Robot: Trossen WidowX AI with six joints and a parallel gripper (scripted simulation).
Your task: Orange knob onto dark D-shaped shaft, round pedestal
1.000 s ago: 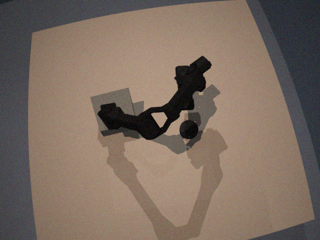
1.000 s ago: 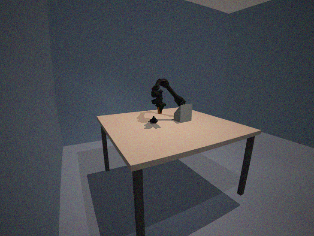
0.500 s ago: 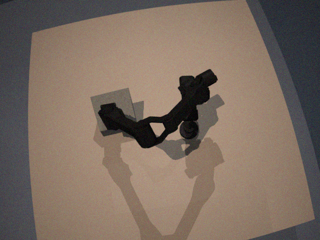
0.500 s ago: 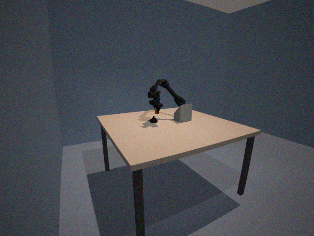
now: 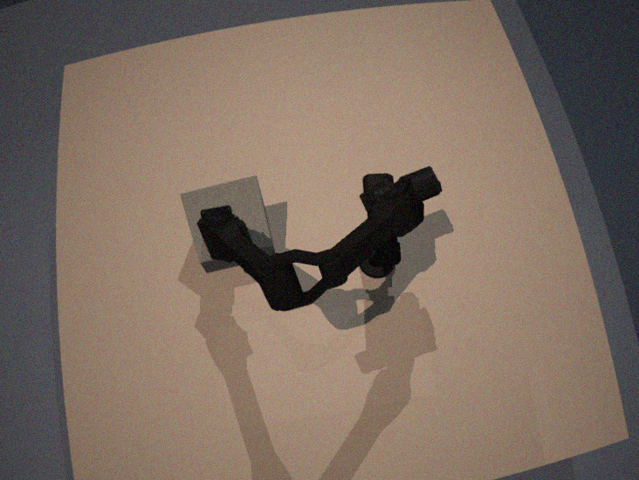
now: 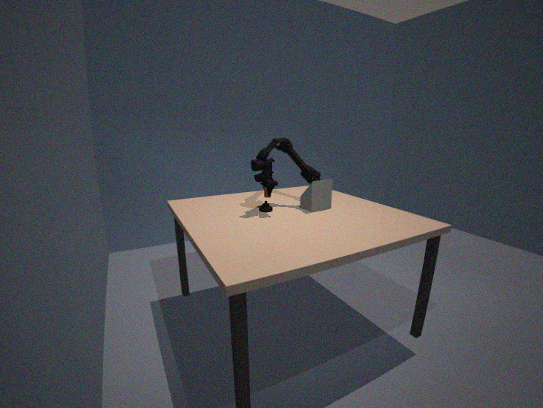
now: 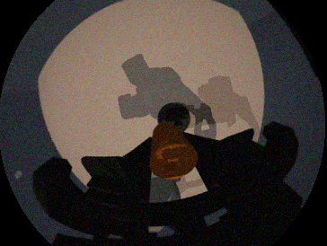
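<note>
Now: the round pedestal 30 mm to the right of my gripper tip and 70 mm below it. The rest, counted from my gripper tip: orange knob 20 mm above.
</note>
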